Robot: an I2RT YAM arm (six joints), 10 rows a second.
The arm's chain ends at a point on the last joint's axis. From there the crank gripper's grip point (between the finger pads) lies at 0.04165 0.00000 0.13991 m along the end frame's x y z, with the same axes.
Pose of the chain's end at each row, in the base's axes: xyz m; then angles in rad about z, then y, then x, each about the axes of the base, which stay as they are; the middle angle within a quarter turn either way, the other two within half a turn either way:
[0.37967 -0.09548 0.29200 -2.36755 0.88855 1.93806]
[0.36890 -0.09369 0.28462 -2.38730 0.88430 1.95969]
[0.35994 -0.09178 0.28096 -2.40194 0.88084 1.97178]
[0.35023 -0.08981 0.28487 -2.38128 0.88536 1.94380]
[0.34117 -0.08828 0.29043 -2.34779 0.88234 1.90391]
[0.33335 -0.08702 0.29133 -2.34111 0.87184 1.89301]
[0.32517 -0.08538 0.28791 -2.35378 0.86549 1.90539]
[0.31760 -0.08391 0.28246 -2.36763 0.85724 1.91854]
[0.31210 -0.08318 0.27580 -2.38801 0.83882 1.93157]
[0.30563 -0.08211 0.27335 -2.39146 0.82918 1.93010]
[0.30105 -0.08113 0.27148 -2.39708 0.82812 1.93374]
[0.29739 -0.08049 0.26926 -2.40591 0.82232 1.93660]
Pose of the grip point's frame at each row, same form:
[0.46948 -0.18894 0.22485 -2.36755 0.88855 1.93806]
[0.45788 -0.18666 0.21570 -2.38730 0.88430 1.95969]
[0.44827 -0.18466 0.21109 -2.40194 0.88084 1.97178]
[0.43944 -0.18358 0.21735 -2.38128 0.88536 1.94380]
[0.43066 -0.18389 0.22592 -2.34779 0.88234 1.90391]
[0.42179 -0.18400 0.22744 -2.34111 0.87184 1.89301]
[0.41265 -0.18248 0.22289 -2.35378 0.86549 1.90539]
[0.40388 -0.18125 0.21621 -2.36763 0.85724 1.91854]
[0.39587 -0.18175 0.20815 -2.38801 0.83882 1.93157]
[0.38821 -0.18163 0.20564 -2.39146 0.82918 1.93010]
[0.38340 -0.18066 0.20349 -2.39708 0.82812 1.93374]
[0.37889 -0.18053 0.20101 -2.40591 0.82232 1.93660]

